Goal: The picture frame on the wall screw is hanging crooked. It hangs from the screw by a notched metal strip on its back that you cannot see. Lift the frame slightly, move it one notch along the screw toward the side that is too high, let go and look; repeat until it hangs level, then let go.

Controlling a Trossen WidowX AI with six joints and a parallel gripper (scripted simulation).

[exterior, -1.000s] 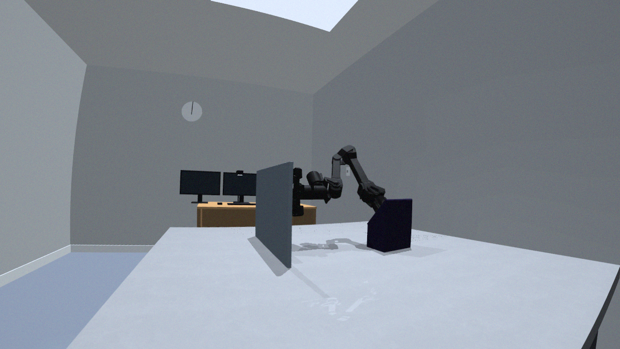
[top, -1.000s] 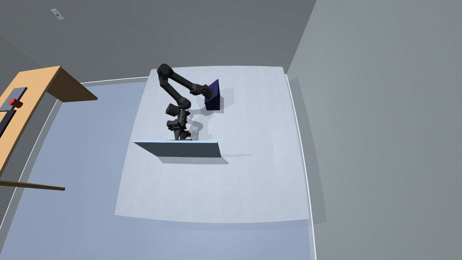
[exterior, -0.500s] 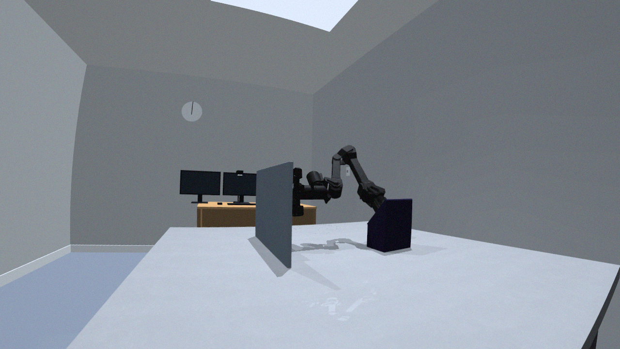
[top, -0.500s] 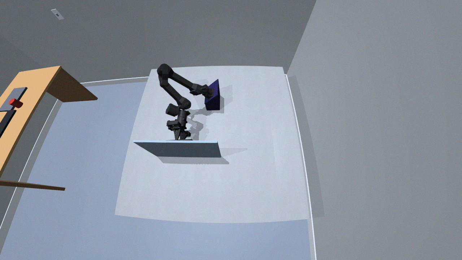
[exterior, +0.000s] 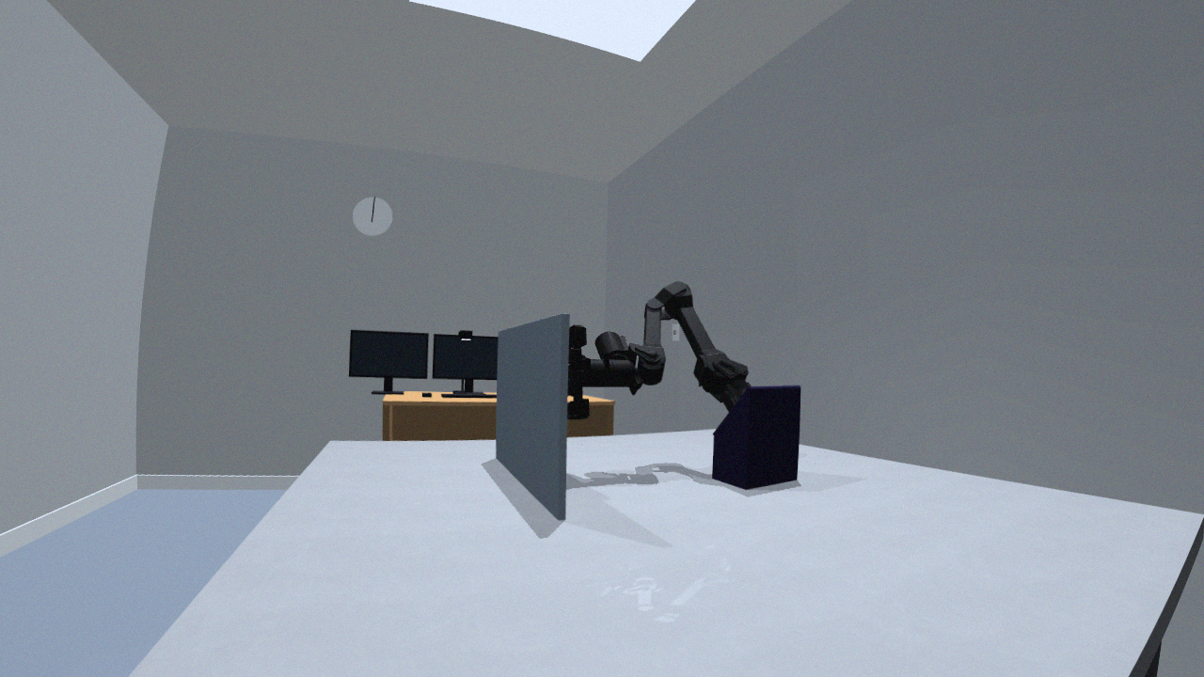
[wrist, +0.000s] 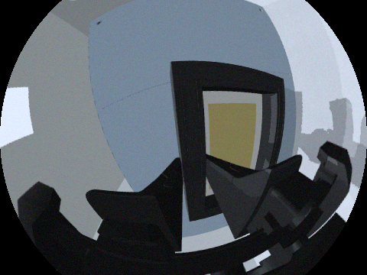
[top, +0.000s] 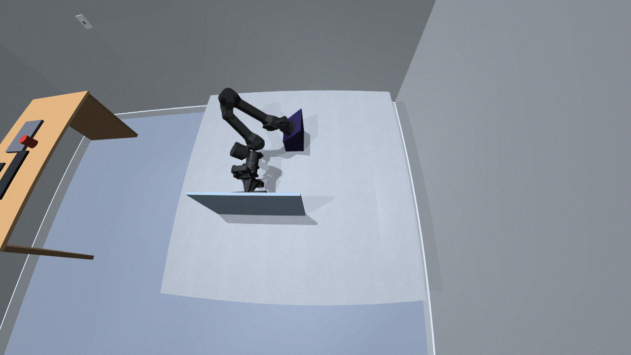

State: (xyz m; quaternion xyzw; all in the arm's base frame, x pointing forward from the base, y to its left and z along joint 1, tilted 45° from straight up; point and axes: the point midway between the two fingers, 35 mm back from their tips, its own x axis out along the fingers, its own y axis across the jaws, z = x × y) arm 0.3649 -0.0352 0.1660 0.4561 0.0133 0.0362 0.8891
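Now: the picture frame 10 mm ahead of my gripper tip, 10 mm to the left of it and 50 mm below it. The rest, counted from my gripper tip: wall panel (20 mm ahead, 60 mm below).
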